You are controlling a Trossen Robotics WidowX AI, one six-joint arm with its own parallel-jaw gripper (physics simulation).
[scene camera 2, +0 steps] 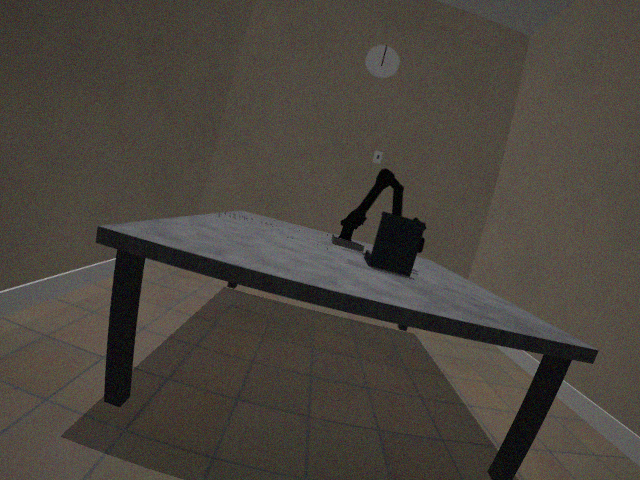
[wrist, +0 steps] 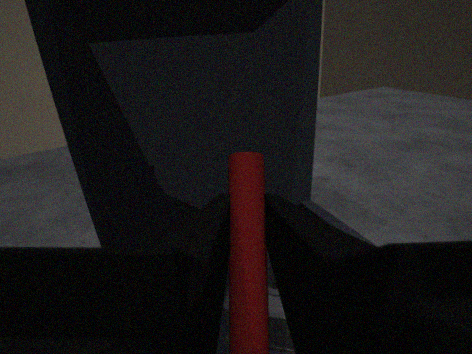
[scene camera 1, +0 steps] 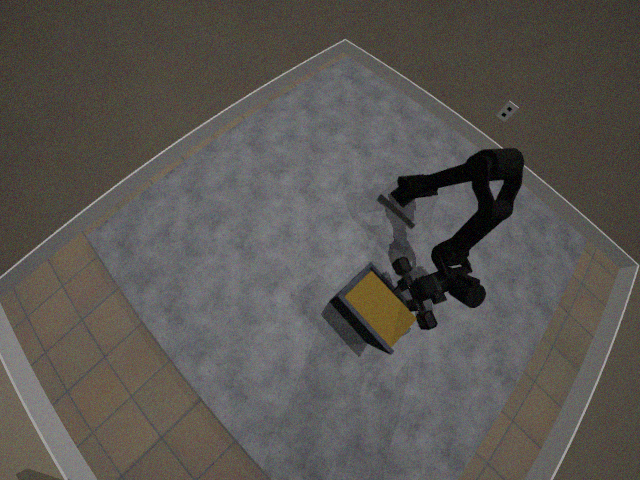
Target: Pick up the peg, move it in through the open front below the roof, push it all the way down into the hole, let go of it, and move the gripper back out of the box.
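Seen in the pictures: gripper, fingertip midpoint: (wrist: 246, 204); arm's base at its link origin: (scene camera 2: 344, 238) (scene camera 1: 403, 195).
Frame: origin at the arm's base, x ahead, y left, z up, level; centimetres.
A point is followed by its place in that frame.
Observation:
The red peg (wrist: 247, 250) {x 29.5, y 21.5, z 6.4 cm} stands upright in the wrist view, between the two dark fingers. My gripper (scene camera 1: 405, 296) (wrist: 246, 204) {x 31.1, y 20.8, z 7.2 cm} is shut on it, at the open front of the box. The box has a yellow roof (scene camera 1: 379, 310) {x 35.4, y 19.6, z 16.9 cm} with a grey rim. Its dark outer wall (scene camera 2: 395, 242) {x 40.1, y 19.1, z 7.4 cm} faces scene camera 2 and hides most of the gripper. In the wrist view, a grey inner wall (wrist: 215, 110) {x 39.0, y 19.6, z 9.1 cm} rises behind the peg. The fingers hide most of the box floor. I cannot make out the hole or see where the peg's lower end is.
The box stands on a grey table (scene camera 1: 258, 206) {x 40.6, y -26.1, z -3.3 cm} (scene camera 2: 289, 258) {x 66.2, y -11.7, z -3.3 cm}. The arm's base stands by a thin bar (scene camera 1: 395, 211) {x 5.0, y 2.5, z -2.1 cm} (scene camera 2: 347, 243) {x 5.1, y 1.9, z -1.4 cm} on the table. The box's dark left side wall (wrist: 70, 125) {x 38.3, y 27.4, z 9.6 cm} is close to the fingers in the wrist view.

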